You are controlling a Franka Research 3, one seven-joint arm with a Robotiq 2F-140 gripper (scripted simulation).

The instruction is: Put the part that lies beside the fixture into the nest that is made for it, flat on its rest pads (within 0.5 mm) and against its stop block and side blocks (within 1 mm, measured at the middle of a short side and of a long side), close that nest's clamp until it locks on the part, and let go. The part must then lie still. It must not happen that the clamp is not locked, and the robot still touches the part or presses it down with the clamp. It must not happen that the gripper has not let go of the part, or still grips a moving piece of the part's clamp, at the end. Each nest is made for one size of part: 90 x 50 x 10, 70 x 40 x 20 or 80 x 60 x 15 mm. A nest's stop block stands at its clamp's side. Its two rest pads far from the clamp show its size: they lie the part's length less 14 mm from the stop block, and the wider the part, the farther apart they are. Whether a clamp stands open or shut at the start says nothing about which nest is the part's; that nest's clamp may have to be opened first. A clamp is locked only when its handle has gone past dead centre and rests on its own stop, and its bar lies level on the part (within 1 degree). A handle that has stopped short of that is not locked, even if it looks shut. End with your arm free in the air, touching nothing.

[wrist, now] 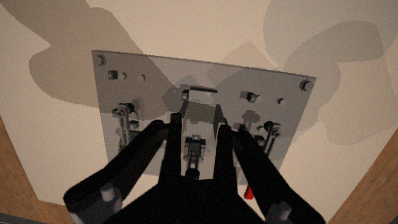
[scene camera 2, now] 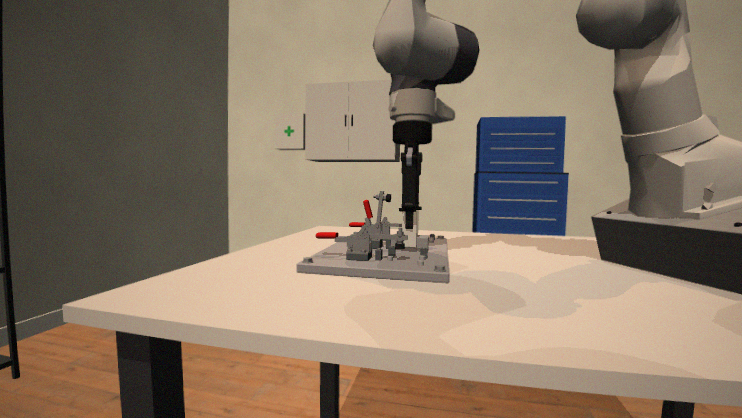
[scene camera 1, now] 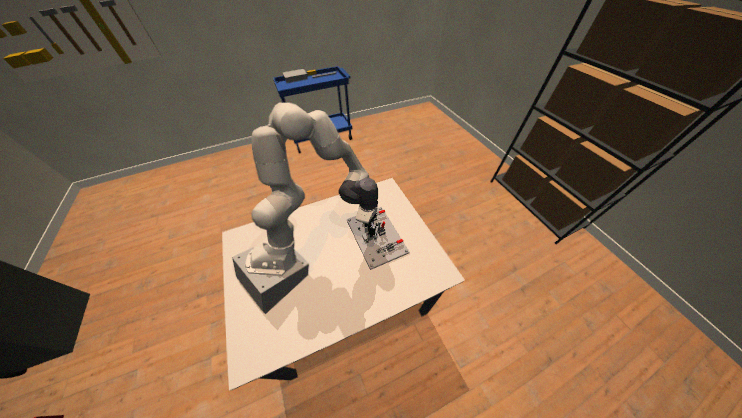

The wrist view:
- my gripper: 201, 110
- grey part: 202, 102
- grey fixture plate: 159, 95
